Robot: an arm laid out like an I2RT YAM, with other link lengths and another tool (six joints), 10 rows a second.
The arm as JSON. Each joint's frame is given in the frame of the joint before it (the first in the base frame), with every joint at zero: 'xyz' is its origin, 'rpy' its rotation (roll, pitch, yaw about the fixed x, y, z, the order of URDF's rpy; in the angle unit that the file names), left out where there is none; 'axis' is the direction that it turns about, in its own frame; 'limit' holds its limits. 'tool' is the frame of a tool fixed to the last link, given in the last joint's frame.
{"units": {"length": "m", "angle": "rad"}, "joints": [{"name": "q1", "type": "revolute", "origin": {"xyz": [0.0, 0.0, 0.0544]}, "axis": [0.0, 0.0, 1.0], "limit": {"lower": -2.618, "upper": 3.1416}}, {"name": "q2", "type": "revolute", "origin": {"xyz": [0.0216, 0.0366, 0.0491]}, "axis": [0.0, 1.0, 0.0], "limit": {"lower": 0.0, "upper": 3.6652}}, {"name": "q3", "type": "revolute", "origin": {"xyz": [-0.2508, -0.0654, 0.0]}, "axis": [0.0, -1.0, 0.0], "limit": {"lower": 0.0, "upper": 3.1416}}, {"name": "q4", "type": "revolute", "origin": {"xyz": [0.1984, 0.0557, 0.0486]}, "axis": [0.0, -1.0, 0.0], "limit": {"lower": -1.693, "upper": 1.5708}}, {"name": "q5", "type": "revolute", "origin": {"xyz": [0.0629, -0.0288, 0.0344]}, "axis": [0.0, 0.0, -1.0], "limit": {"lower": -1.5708, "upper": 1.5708}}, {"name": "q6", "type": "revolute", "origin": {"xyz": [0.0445, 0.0, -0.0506]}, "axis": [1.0, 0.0, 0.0], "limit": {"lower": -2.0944, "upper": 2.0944}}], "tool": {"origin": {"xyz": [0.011, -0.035, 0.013], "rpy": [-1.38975, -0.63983, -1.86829]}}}
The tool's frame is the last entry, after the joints.
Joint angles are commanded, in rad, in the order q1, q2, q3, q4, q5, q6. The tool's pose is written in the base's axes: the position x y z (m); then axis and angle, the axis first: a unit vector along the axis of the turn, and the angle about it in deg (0 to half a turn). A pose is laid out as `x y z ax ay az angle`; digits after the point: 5 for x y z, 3 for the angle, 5 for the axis.
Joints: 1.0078 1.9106 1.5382 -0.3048 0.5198 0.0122
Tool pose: 0.25266 0.28795 0.25156 -0.83570 0.09987 -0.54003 156.812
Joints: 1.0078 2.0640 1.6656 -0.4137 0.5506 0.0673
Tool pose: 0.26595 0.30626 0.22201 -0.85046 0.10627 -0.51519 162.875
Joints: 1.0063 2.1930 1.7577 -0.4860 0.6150 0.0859
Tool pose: 0.27609 0.31766 0.19427 -0.85285 0.10333 -0.51183 169.712
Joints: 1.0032 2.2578 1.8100 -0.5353 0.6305 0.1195
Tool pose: 0.28089 0.32162 0.17933 -0.85713 0.11018 -0.50318 172.526
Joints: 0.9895 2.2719 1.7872 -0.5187 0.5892 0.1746
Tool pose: 0.28417 0.31729 0.16586 -0.86515 0.13452 -0.48313 171.596
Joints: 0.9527 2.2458 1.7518 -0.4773 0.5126 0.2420
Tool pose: 0.29270 0.30561 0.16442 -0.86916 0.18115 -0.46015 167.670
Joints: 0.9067 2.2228 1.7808 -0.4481 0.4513 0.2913
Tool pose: 0.30827 0.29711 0.17817 -0.86092 0.23079 -0.45338 162.444
